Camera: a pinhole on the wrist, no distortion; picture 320 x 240 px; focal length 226.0 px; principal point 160.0 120.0 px. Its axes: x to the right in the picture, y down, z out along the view. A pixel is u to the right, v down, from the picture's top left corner.
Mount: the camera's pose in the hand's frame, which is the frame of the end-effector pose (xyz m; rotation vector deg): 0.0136 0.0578 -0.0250 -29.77 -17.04 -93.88
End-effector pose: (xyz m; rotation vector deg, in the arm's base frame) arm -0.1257 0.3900 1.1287 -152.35 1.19 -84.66
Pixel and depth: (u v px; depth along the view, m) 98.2 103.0 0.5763
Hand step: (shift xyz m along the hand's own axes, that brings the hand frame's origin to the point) 0.0741 0.4775 0.3981
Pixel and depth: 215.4 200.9 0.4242
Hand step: 0.2239 0.1508 0.3762
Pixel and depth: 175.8 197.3 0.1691
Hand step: 0.0968 0.1209 0.1205
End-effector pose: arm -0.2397 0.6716 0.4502 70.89 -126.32 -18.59
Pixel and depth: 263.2 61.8 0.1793
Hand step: -0.0088 0.0796 0.1750
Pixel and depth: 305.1 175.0 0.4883
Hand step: 0.1873 0.0049 0.5388
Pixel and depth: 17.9 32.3 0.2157
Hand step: -0.0249 0.2906 0.1025
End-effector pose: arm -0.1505 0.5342 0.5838 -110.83 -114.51 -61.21
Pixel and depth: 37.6 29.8 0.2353
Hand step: -0.0324 0.2944 0.1245
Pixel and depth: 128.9 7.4 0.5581
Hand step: -0.1655 0.4314 0.4473
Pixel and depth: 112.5 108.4 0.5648
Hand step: 0.0837 0.4363 0.4060
